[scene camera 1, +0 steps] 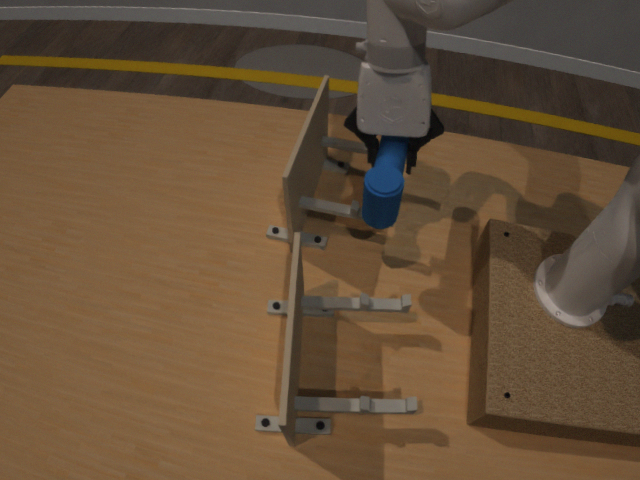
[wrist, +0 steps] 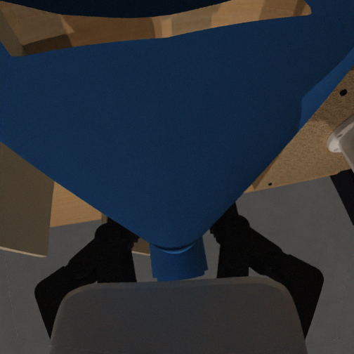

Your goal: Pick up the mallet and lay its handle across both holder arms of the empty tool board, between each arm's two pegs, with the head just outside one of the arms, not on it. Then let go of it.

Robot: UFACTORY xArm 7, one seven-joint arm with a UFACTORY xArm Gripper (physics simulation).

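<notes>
The blue mallet (scene camera 1: 381, 206) (wrist: 150, 110) is held by its handle in my gripper (scene camera 1: 391, 161) (wrist: 175, 244), which is shut on it. The mallet is raised, head towards the camera in the scene view. The upper tool board (scene camera 1: 312, 160) has a far holder arm (scene camera 1: 342, 144) and a near holder arm (scene camera 1: 326, 206). The mallet head covers the near arm's outer end; a gripper finger covers the far arm's outer part. Contact with the arms cannot be told. The lower tool board (scene camera 1: 293, 330) has two bare arms, each with two pegs. No tool shows on either board.
The robot's speckled base block (scene camera 1: 547, 382) (wrist: 315, 135) stands to the right of the boards. The boards' grey feet are fixed to the wooden table (scene camera 1: 129, 258). The yellow floor line (scene camera 1: 155, 67) runs beyond the table's far edge.
</notes>
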